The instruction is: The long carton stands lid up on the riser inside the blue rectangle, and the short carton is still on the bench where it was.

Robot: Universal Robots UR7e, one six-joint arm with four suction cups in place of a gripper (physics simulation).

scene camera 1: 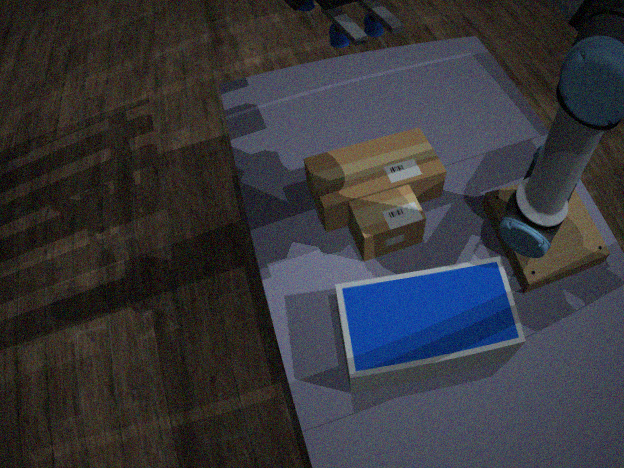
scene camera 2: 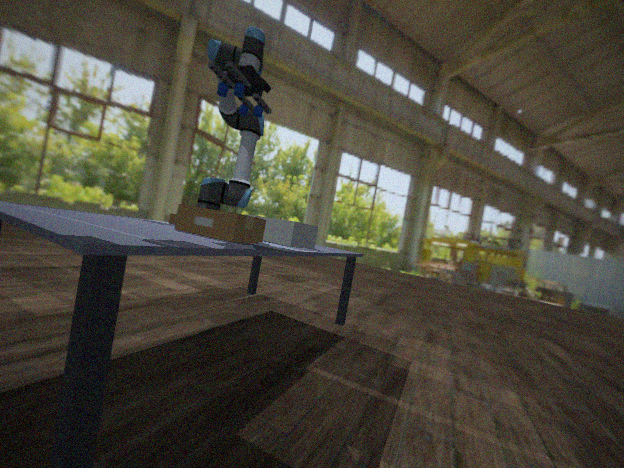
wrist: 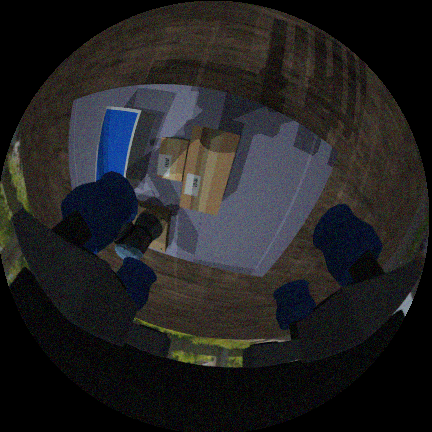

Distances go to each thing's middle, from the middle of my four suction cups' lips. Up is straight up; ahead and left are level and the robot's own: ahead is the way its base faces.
My suction cup is 50 mm past the long carton [scene camera 1: 334, 178], 60 mm to the right of it and 470 mm above it. Round my suction cup: short carton [wrist: 172, 155] 10 mm behind, 190 mm to the left, 470 mm below; riser [scene camera 1: 397, 329] 40 mm ahead, 450 mm to the left, 460 mm below.
